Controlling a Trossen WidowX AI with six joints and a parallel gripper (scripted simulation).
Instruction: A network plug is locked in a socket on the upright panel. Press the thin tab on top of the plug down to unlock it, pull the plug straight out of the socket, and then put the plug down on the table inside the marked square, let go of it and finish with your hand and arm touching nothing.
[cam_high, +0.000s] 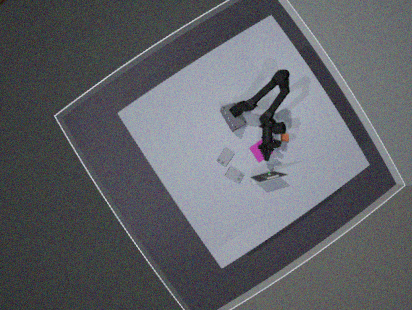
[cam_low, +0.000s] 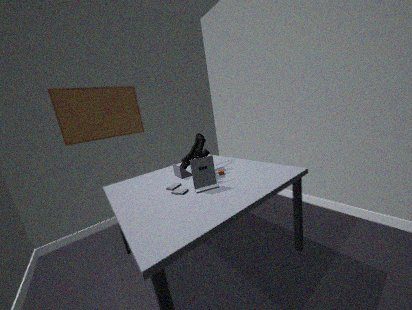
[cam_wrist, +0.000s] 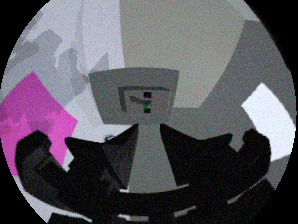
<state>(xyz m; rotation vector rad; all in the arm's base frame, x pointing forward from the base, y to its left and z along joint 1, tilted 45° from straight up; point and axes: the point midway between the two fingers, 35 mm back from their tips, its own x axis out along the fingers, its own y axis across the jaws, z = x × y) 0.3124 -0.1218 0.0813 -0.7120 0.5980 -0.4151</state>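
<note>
My gripper tip is 8 cm short of the network plug and 4 cm to the left of it. Also, from my gripper tip: marked square: 15 cm below, 5 cm to the left, 4 cm behind; panel: 9 cm ahead, 5 cm to the right, 5 cm below.
</note>
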